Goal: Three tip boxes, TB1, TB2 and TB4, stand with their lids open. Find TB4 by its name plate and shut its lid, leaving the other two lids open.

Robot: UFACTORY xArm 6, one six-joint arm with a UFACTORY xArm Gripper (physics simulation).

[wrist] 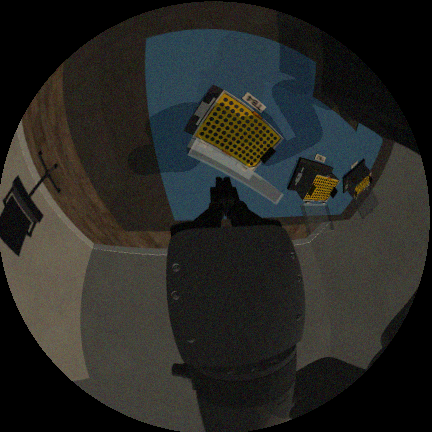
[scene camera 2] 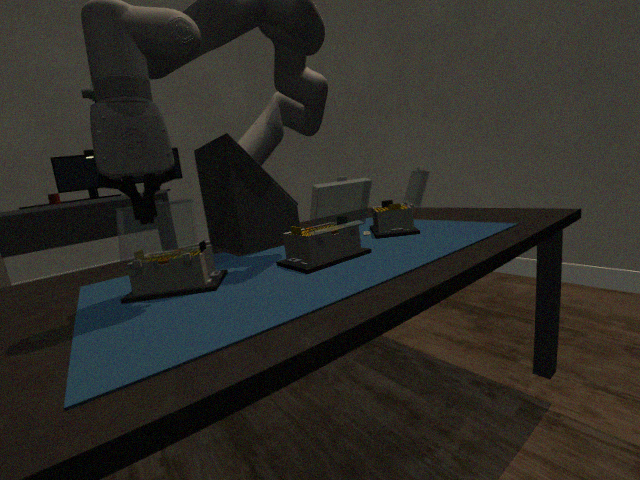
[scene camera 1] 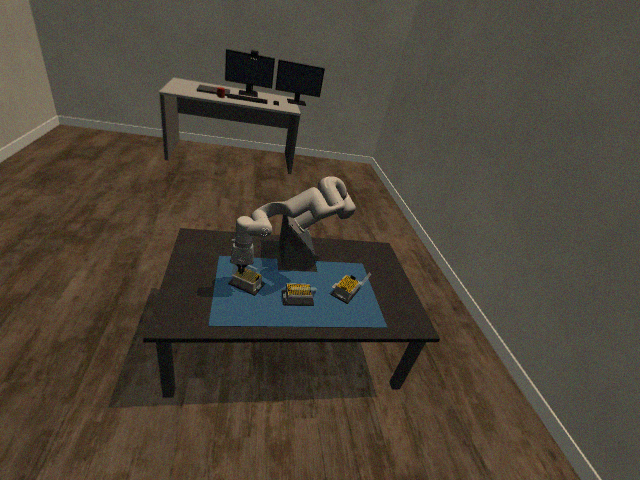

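Seen in the pictures: gripper, fingertip midpoint: [wrist: 221, 185] [scene camera 2: 147, 223] [scene camera 1: 241, 272]; arm's base, origin of the base link: [scene camera 2: 235, 171] [scene camera 1: 298, 223].
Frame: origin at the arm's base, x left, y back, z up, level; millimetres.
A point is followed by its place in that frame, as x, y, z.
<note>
TB4 [scene camera 1: 248, 282] @[-225, -393, -131] [scene camera 2: 168, 274] @[-250, -365, -171] [wrist: 235, 131] is the left box in the scene views; its name plate [wrist: 254, 102] @[-207, -264, -204] reads TB4 in the wrist view. It holds yellow tip racking. Its clear lid [scene camera 2: 178, 222] @[-221, -381, -90] [wrist: 235, 169] @[-261, -342, -57] stands open and roughly upright. My gripper [scene camera 1: 240, 269] @[-265, -381, -83] [scene camera 2: 146, 218] @[-265, -381, -83] [wrist: 221, 185] @[-265, -381, -83] is shut and empty, fingers pointing down, near the lid on its hinge side; contact cannot be told. The middle box [scene camera 1: 299, 294] @[23, -465, -108] [scene camera 2: 323, 246] @[2, -436, -170] [wrist: 321, 188] and the right box [scene camera 1: 347, 287] @[286, -332, -151] [scene camera 2: 392, 221] [wrist: 361, 186] @[304, -312, -150] have open lids. Their name plates are too small to read.
The boxes stand on a blue mat [scene camera 1: 294, 317] @[13, -523, -206] [scene camera 2: 206, 330] @[-233, -548, -206] [wrist: 175, 65] @[-352, -204, -206] on a dark table [scene camera 1: 408, 310] @[629, -398, -209] [scene camera 2: 413, 304] @[-1, -647, -219]. The arm's dark wedge-shaped base [scene camera 1: 294, 253] @[-5, -154, -103] [scene camera 2: 242, 206] @[-46, -158, -93] stands behind the mat. A desk [scene camera 1: 186, 87] with two monitors is far behind.
</note>
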